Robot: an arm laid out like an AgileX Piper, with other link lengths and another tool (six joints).
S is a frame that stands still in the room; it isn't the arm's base.
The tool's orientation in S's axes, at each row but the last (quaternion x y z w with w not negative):
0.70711 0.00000 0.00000 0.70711
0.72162 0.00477 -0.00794 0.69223
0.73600 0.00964 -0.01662 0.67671
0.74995 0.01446 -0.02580 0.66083
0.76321 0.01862 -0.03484 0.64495
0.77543 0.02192 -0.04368 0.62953
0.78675 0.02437 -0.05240 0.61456
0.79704 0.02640 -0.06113 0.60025
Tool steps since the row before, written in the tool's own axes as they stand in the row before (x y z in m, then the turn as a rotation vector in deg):
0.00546 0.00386 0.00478 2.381 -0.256 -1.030
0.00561 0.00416 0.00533 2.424 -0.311 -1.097
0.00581 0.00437 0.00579 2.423 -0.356 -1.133
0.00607 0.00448 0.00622 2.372 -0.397 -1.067
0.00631 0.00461 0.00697 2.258 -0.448 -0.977
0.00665 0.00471 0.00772 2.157 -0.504 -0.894
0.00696 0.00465 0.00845 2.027 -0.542 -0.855
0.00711 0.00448 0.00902 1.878 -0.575 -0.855
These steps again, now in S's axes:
0.00546 -0.00478 0.00386 2.381 1.030 -0.256
0.00566 -0.00552 0.00383 2.423 1.099 -0.309
0.00590 -0.00618 0.00365 2.421 1.139 -0.351
0.00619 -0.00681 0.00331 2.367 1.079 -0.397
0.00643 -0.00775 0.00289 2.247 1.001 -0.453
0.00673 -0.00866 0.00238 2.138 0.933 -0.515
0.00695 -0.00951 0.00168 2.003 0.908 -0.546
0.00697 -0.01013 0.00090 1.851 0.922 -0.558

